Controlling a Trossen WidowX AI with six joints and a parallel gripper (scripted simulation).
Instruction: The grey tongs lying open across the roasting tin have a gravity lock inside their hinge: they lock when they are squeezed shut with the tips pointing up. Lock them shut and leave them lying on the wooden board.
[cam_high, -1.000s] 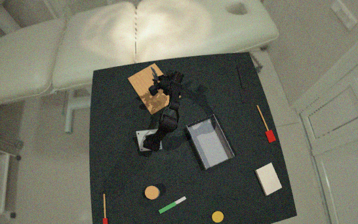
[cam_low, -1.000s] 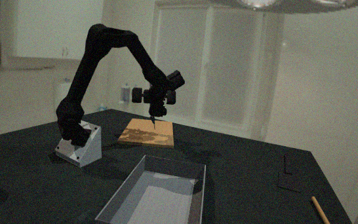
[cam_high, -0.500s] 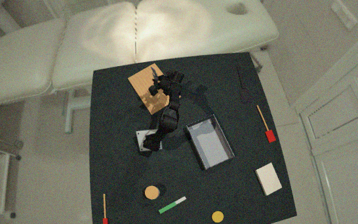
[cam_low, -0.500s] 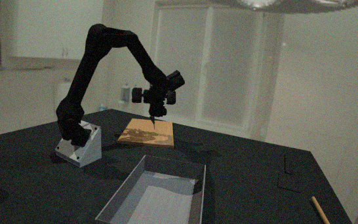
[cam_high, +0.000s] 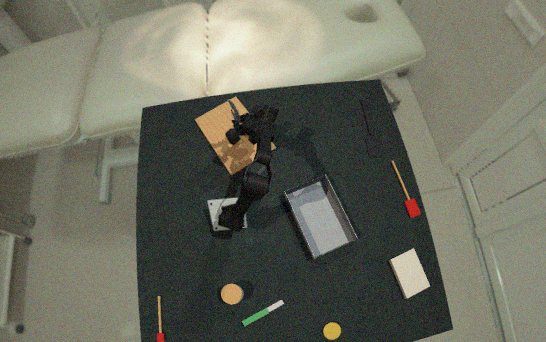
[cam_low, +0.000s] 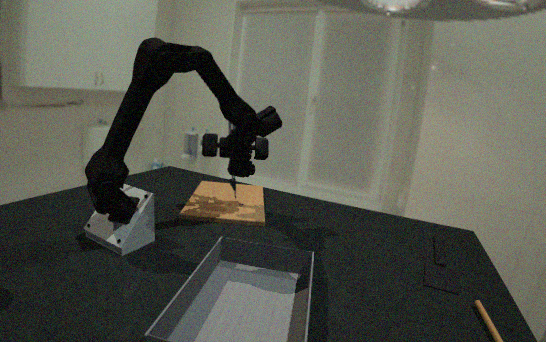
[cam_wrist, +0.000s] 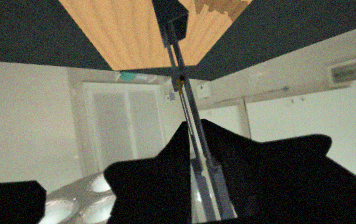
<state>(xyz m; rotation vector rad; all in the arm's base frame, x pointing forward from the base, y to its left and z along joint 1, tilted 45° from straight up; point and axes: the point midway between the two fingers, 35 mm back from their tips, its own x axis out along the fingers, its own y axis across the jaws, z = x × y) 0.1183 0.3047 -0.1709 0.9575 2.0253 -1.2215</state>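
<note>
The wooden board lies 160 mm below my gripper tip, 30 mm to the left of it and 10 mm behind it. The rest, counted from my gripper tip: red-headed spatula (680 mm ahead, 460 mm to the right, 160 mm below); then roasting tin (460 mm to the right, 260 mm ahead, 140 mm below); then yellow disc (920 mm to the right, 180 mm ahead, 160 mm below).
</note>
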